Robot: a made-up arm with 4 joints. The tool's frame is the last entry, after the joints.
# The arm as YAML. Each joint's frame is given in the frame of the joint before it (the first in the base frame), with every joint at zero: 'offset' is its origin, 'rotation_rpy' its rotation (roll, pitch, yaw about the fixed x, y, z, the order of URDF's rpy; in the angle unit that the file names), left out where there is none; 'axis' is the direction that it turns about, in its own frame. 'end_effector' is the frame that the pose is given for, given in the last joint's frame.
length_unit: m
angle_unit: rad
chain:
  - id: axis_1
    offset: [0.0, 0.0, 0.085]
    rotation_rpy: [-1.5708, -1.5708, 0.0]
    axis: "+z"
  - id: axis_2
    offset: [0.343, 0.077, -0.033]
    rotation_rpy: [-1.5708, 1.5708, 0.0]
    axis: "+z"
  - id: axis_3
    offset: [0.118, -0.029, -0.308]
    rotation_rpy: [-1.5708, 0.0, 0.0]
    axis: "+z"
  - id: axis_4
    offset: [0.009, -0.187, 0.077]
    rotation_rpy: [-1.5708, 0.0, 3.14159]
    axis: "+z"
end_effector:
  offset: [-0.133, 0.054, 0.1]
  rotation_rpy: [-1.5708, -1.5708, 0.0]
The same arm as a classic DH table. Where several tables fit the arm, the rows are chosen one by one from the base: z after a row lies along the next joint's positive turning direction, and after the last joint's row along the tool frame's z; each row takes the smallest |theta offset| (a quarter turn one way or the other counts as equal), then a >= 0, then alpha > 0; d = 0 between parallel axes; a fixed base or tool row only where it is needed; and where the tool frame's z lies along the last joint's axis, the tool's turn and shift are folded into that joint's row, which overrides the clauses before.
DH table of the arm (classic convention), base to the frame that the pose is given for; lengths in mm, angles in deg. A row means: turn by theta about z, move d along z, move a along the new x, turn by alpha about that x. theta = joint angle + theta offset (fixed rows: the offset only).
base (fixed): theta offset 0.00  d 85.0  a 0.0  alpha -90.00
axis_1: theta offset -90.00  d -33.0  a 343.0  alpha -90.00
axis_2: theta offset 90.00  d -231.0  a 118.0  alpha -90.00
axis_3: theta offset 0.00  d 48.0  a 9.0  alpha 90.00
axis_4: theta offset 0.00  d 287.0  a 133.0  alpha 90.00
tool (fixed): theta offset 90.00  d 54.0  a 0.0  alpha 0.00

